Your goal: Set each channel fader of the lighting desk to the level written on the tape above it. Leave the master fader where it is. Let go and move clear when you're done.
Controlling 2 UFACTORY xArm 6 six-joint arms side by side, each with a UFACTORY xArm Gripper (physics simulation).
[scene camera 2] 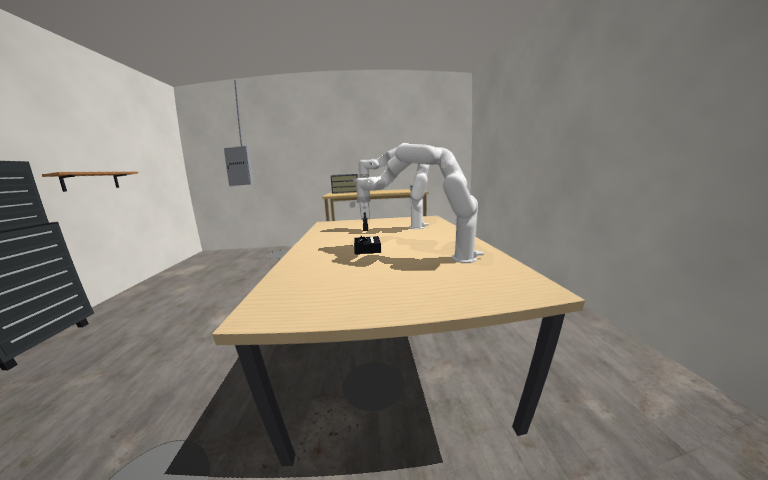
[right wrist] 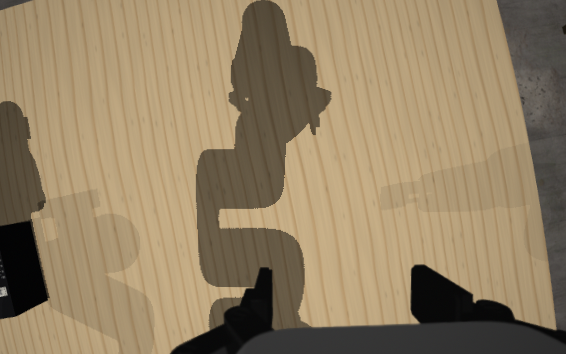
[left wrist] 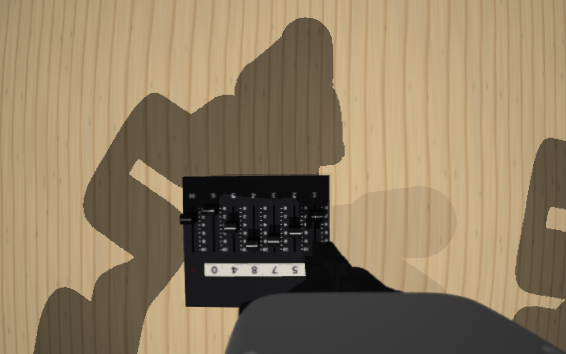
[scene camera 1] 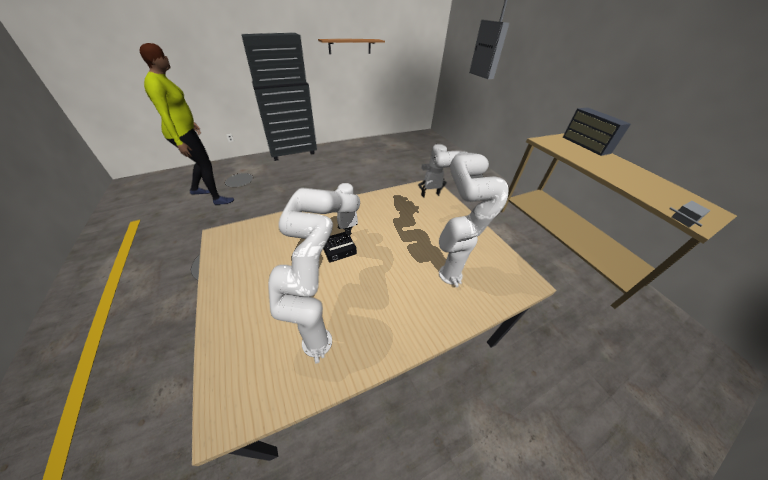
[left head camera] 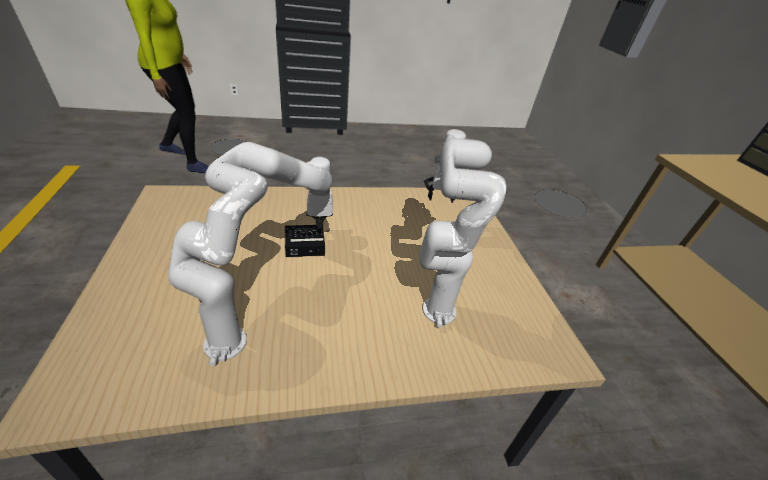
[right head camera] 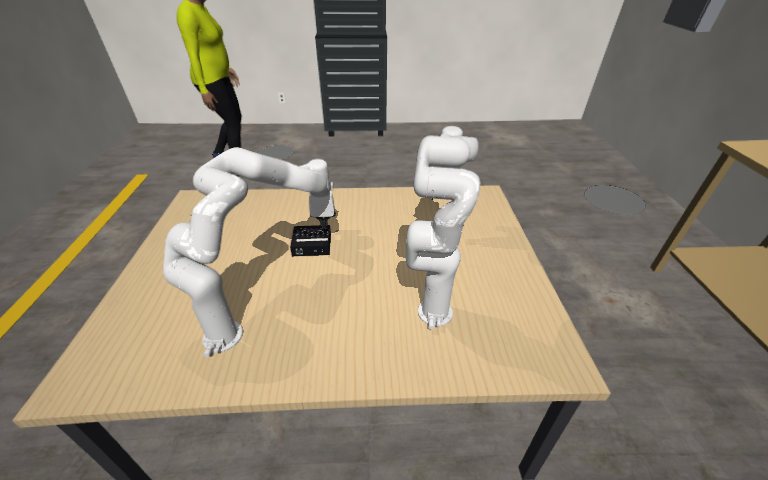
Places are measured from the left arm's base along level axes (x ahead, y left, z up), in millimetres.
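Where they show: left gripper, fingertip midpoint: [scene camera 2: 365, 230] [left wrist: 321, 258] [scene camera 1: 348, 234] [left head camera: 319, 226] [right head camera: 324, 227]; right gripper, fingertip midpoint: [right wrist: 341, 290] [scene camera 1: 430, 195] [left head camera: 440, 200] [right head camera: 443, 199]; left arm's base at its link origin: [scene camera 2: 464, 258] [scene camera 1: 317, 342] [left head camera: 225, 343] [right head camera: 223, 336]; right arm's base at its link origin: [scene camera 2: 416, 227] [scene camera 1: 450, 274] [left head camera: 439, 311] [right head camera: 435, 312].
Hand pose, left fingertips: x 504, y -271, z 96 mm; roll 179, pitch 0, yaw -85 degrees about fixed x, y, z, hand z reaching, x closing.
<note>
Each offset is from my left fingertips to the centre of the thing. Level surfaces: height alone.
The black lighting desk {dx -9, dy +61, dz -62 mm} [left head camera: 304, 250] [right head camera: 310, 249] [scene camera 1: 342, 254] [scene camera 2: 368, 247] [left wrist: 210, 292] [right wrist: 27, 267] lies on the table. In the left wrist view its tape {dx -37, dy +49, dz -41 mm} [left wrist: 244, 270] reads 5, 7, 8, 4, 0 for channels 2 to 6; channel 1's number is hidden. Fader 1 {dx +29, dy +1, dz -34 mm} [left wrist: 317, 216] is near 2, fader 2 {dx +10, dy +21, dz -34 mm} [left wrist: 295, 233] near 5, fader 3 {dx +0, dy +42, dz -34 mm} [left wrist: 273, 241] near 7, fader 4 {dx -7, dy +64, dz -34 mm} [left wrist: 251, 245] near 8, fader 5 {dx +8, dy +87, dz -34 mm} [left wrist: 230, 228] near 4, fader 6 {dx +24, dy +111, dz -34 mm} [left wrist: 208, 210] near 0. The master fader {dx +13, dy +134, dz -34 mm} [left wrist: 186, 219] is near 2. My left gripper [left head camera: 320, 225] [left wrist: 321, 258] is shut and empty above the desk. My right gripper [scene camera 1: 433, 191] [right wrist: 341, 290] is open, away from it.
Both arms stand on the wooden table {dz -96 mm} [left head camera: 368, 362] [scene camera 2: 396, 305]. A person [left head camera: 164, 45] [scene camera 1: 175, 107] stands beyond the table, near the dark drawer cabinet [left head camera: 314, 79] [scene camera 1: 286, 113]. A side bench [scene camera 1: 634, 175] stands at the right in scene camera 1.
</note>
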